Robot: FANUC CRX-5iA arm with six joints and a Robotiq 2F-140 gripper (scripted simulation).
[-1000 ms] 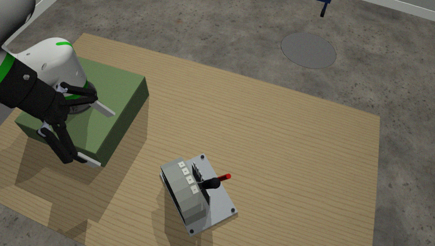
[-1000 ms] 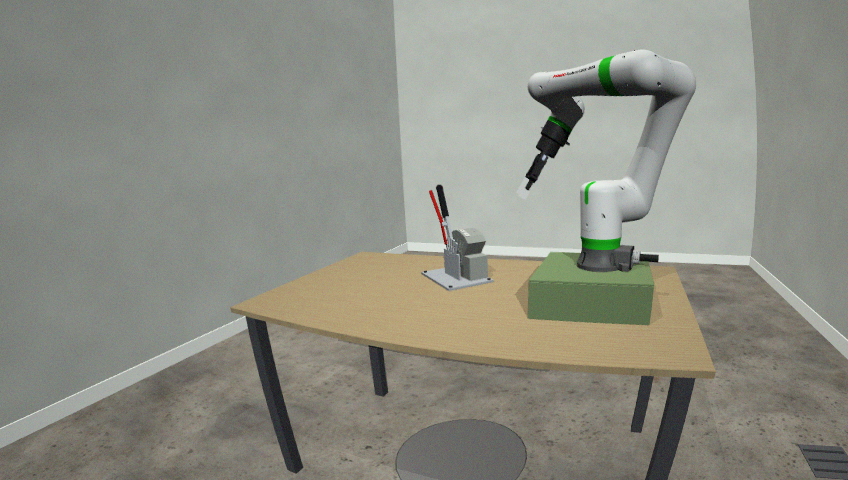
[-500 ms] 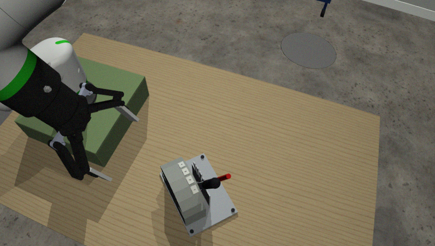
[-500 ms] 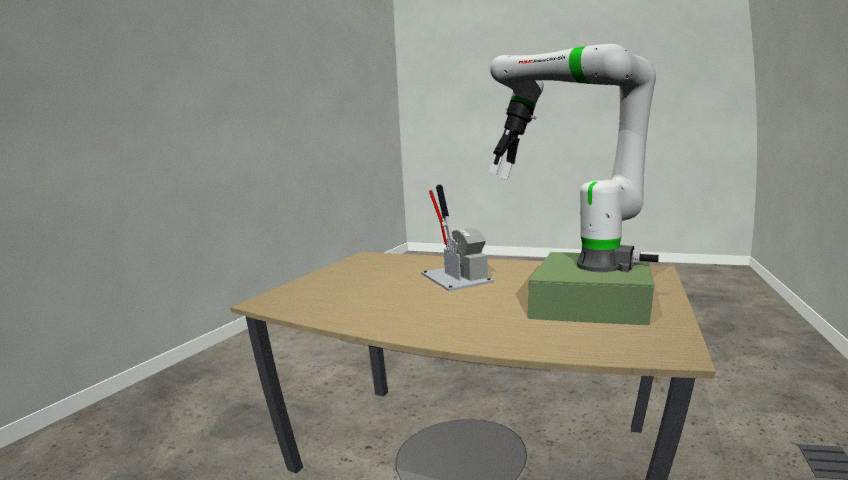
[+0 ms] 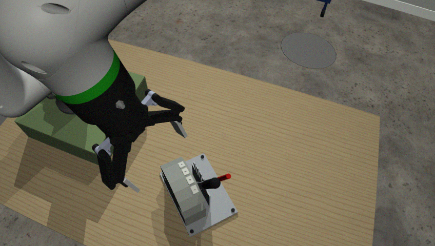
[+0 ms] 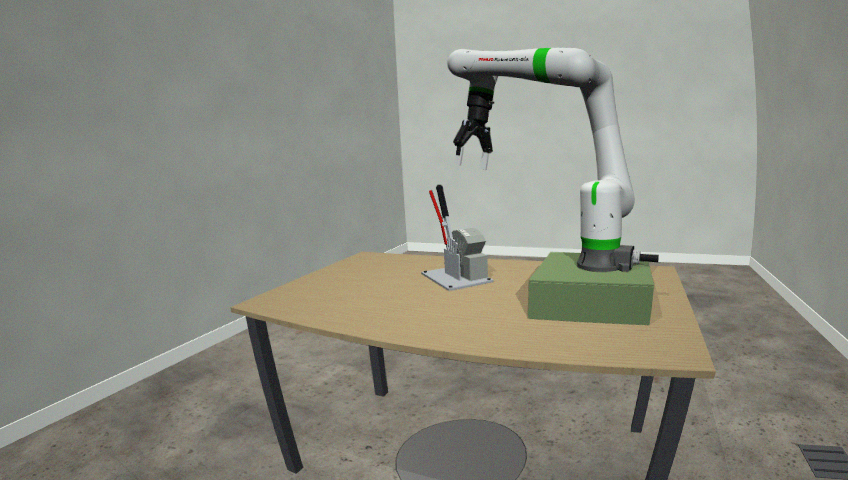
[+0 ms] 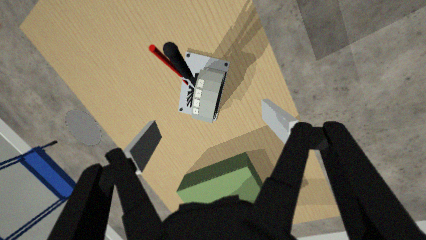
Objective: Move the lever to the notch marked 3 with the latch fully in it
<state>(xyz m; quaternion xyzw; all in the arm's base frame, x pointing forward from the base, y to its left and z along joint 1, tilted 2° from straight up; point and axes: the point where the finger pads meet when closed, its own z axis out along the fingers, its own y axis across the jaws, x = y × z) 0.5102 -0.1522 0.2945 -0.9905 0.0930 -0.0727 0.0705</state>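
The red bar is 80 mm ahead of my hand, 90 mm to the left of it and 210 mm below it.
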